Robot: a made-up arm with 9 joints. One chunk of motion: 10 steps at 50 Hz.
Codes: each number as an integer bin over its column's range. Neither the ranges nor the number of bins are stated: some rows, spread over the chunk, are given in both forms.
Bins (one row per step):
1: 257 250 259 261 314 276 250 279 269
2: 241 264 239 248 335 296 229 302 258
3: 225 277 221 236 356 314 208 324 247
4: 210 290 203 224 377 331 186 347 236
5: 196 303 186 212 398 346 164 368 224
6: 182 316 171 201 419 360 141 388 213
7: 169 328 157 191 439 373 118 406 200
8: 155 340 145 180 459 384 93 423 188
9: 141 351 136 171 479 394 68 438 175
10: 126 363 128 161 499 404 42 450 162
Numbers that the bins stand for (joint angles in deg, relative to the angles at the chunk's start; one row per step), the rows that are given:
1: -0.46 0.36 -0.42 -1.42 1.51 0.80 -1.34 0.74 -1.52
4: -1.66 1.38 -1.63 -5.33 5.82 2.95 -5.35 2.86 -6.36
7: -2.70 2.34 -2.62 -8.82 10.07 4.60 -9.61 4.71 -11.65
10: -3.79 3.23 -3.24 -11.99 14.18 5.81 -14.37 6.09 -17.22
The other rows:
2: -0.87 0.72 -0.86 -2.79 2.95 1.59 -2.66 1.46 -3.13
3: -1.28 1.05 -1.24 -4.06 4.38 2.29 -3.97 2.14 -4.75
5: -2.01 1.71 -2.00 -6.60 7.26 3.54 -6.73 3.52 -8.12
6: -2.37 2.04 -2.32 -7.76 8.70 4.09 -8.17 4.15 -9.74
8: -3.06 2.65 -2.88 -9.98 11.44 5.03 -11.18 5.24 -13.41
9: -3.41 2.93 -3.07 -10.93 12.81 5.42 -12.74 5.71 -15.32

